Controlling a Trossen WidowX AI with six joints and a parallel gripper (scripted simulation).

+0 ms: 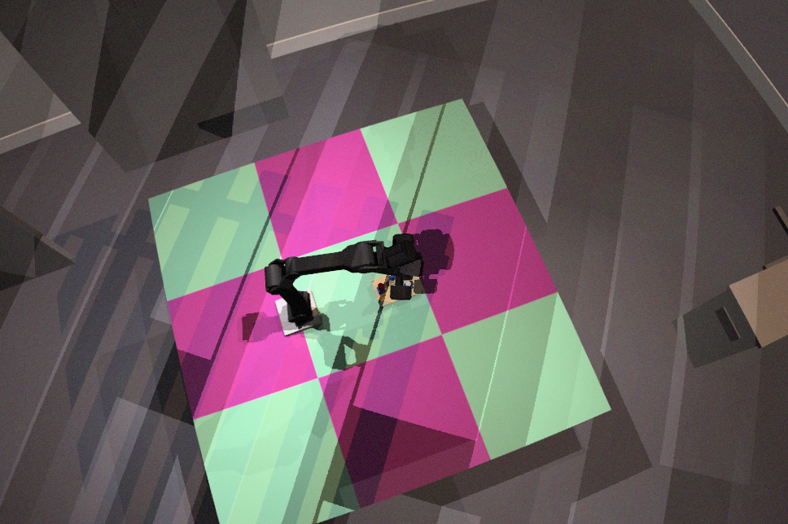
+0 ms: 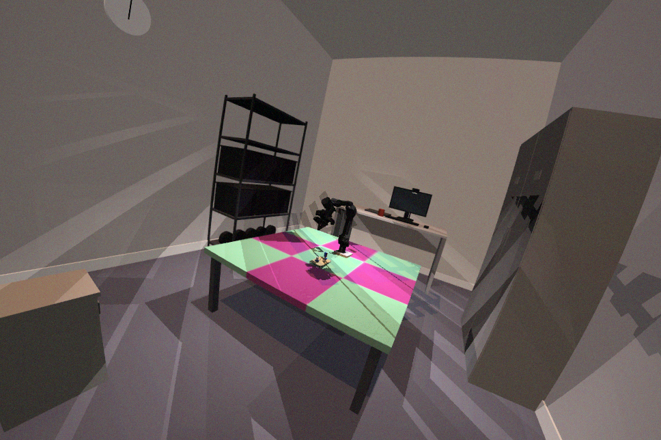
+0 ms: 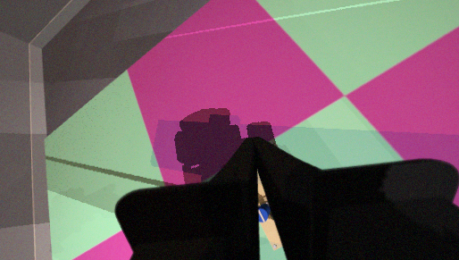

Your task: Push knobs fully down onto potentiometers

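The red knob is 10 cm behind my gripper tip, 6 cm to the left of it and 19 cm below it. Also, from my gripper tip: dark blue knob: 6 cm behind, 7 cm to the left, 17 cm below.
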